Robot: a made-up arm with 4 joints.
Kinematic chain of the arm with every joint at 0, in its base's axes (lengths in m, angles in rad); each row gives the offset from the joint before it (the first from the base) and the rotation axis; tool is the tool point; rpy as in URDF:
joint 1: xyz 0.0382 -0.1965 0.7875 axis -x
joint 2: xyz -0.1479 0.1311 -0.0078 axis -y
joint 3: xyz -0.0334 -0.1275 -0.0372 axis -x
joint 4: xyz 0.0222 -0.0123 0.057 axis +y
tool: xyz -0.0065 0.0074 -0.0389 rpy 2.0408 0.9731 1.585
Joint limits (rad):
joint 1: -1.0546..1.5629
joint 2: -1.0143..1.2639
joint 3: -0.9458..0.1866
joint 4: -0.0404..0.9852
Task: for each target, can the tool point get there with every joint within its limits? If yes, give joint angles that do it. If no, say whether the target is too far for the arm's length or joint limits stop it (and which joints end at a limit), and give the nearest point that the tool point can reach.
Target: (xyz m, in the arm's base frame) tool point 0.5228 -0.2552 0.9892
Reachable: no: too far | nearest point -0.0853 -0.2291 0.8010 | short by 0.637 m
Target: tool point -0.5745 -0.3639 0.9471
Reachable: no: too far | nearest point -0.1586 -0.2239 0.8136 | short by 0.459 m
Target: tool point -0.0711 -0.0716 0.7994
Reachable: no: joint limits stop it (at a limit: joint 1, joint 2, joint 3) | nearest point -0.1131 -0.1538 0.7679 | short by 0.098 m
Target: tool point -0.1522 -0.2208 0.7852
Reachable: yes | joints 0.6154 -0.1906 -0.6466 0.6592
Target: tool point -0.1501 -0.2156 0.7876
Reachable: yes | joints -0.2687 -0.7972 -0.7280 0.5644
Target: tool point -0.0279 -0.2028 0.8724
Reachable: no: joint limits stop it (at a limit: joint 1, joint 2, joint 3, joint 4) | nearest point -0.0853 -0.2291 0.8010 | short by 0.095 m
